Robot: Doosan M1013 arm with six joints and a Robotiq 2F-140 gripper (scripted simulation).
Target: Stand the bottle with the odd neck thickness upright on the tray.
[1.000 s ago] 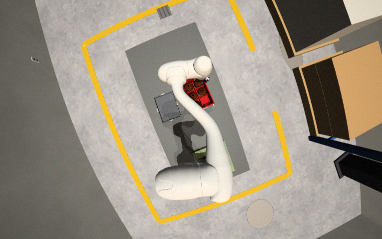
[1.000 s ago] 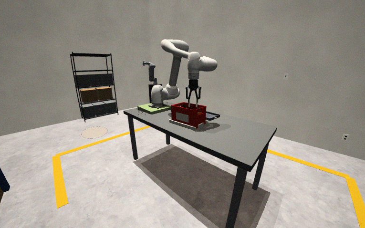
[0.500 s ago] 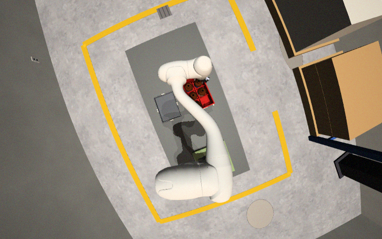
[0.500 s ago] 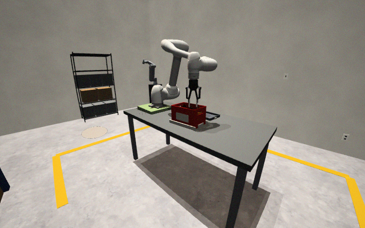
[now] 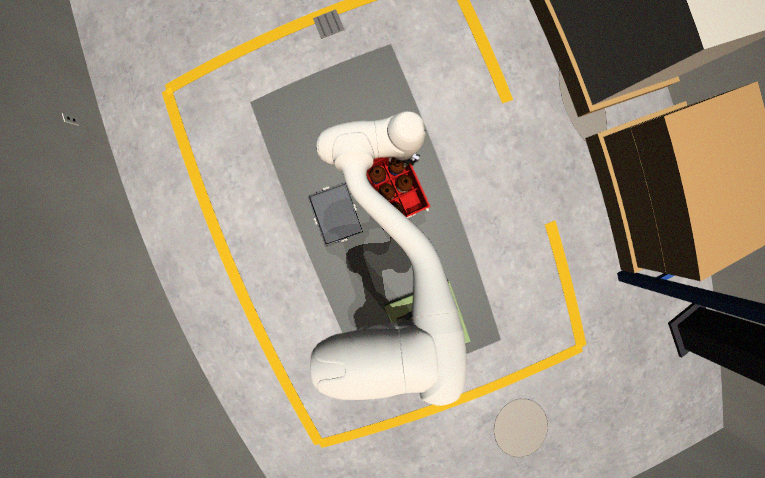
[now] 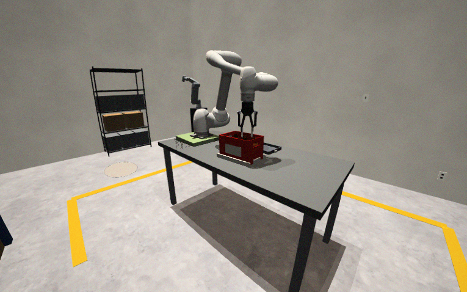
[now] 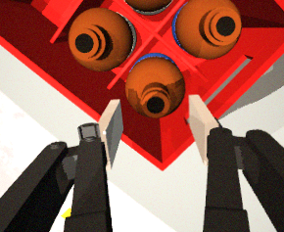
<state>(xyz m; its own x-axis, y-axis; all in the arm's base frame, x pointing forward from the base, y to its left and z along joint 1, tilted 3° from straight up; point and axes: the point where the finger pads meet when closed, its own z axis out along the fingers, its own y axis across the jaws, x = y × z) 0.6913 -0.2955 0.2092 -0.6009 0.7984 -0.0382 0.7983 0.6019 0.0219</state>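
My hand is 130 mm above the red crate, 80 mm past it and 60 mm to the right of it. From my hand the other things lie so: dark grey tray (360 mm to the left, 200 mm below, 30 mm behind).
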